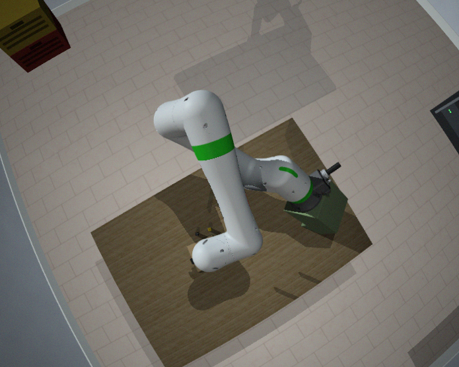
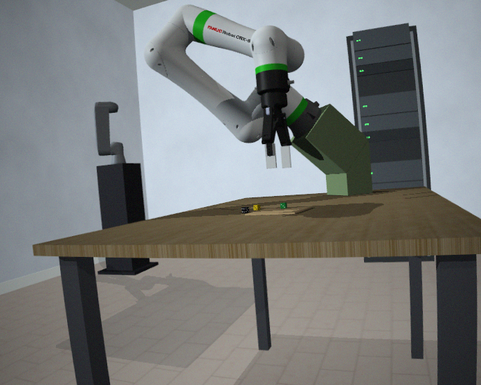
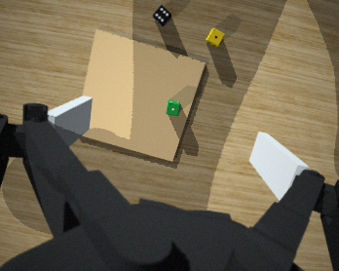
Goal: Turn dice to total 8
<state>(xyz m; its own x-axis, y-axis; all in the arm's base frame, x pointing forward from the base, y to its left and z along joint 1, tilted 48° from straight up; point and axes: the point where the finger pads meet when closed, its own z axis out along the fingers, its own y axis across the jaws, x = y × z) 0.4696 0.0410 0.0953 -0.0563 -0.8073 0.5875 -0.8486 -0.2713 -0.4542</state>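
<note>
Now: hand 30 mm short of the black die, 100 mm to the left of it and 120 mm above it. Also, from my hand: tan mat (50 mm ahead, 130 mm below); yellow die (40 mm behind, 90 mm to the right, 120 mm below); green die (120 mm below).
</note>
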